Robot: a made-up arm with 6 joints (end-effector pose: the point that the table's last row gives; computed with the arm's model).
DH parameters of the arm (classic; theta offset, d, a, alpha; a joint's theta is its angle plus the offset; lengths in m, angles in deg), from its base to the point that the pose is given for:
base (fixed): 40.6 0 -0.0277 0
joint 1: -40.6 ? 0.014 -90
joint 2: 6 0 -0.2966 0
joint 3: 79 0.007 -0.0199 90
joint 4: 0 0.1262 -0.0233 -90
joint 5: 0 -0.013 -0.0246 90
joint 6: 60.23 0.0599 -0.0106 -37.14
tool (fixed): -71.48 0.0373 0 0
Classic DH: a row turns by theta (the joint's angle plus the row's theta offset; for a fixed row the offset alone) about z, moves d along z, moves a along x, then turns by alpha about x.
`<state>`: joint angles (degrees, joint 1 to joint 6).
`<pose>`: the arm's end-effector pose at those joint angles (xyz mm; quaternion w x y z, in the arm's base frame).
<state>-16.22 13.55 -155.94 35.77 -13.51 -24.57</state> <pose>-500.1 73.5 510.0 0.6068 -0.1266 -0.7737 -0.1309</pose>
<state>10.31 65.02 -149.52 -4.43 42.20 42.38</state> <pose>-114.1 -56.8 882.0 0.9526 0.0750 0.0402 0.2921</pose>
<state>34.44 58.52 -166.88 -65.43 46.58 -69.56</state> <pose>-180.9 -135.9 839.5 0.6616 -0.2582 0.2318 -0.6648</pose>
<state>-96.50 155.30 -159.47 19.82 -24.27 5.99</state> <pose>-114.6 -472.3 616.8 0.7083 0.1599 0.0885 -0.6818</pose>
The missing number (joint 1, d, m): 0.379
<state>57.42 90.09 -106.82 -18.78 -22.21 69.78</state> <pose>76.5 138.6 854.4 0.6543 0.0492 0.1204 0.7450</pose>
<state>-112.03 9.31 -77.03 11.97 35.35 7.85</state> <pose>57.0 200.2 683.4 0.6508 0.0625 0.1570 -0.7402</pose>
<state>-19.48 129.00 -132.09 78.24 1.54 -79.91</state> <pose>374.0 -197.5 660.0 0.8892 -0.1081 0.4240 -0.1333</pose>
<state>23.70 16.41 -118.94 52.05 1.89 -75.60</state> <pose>-360.9 -194.2 680.9 0.9001 -0.0738 -0.4112 -0.1234</pose>
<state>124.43 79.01 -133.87 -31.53 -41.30 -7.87</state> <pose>-50.6 -86.0 876.9 0.6666 0.1503 -0.4625 0.5649</pose>
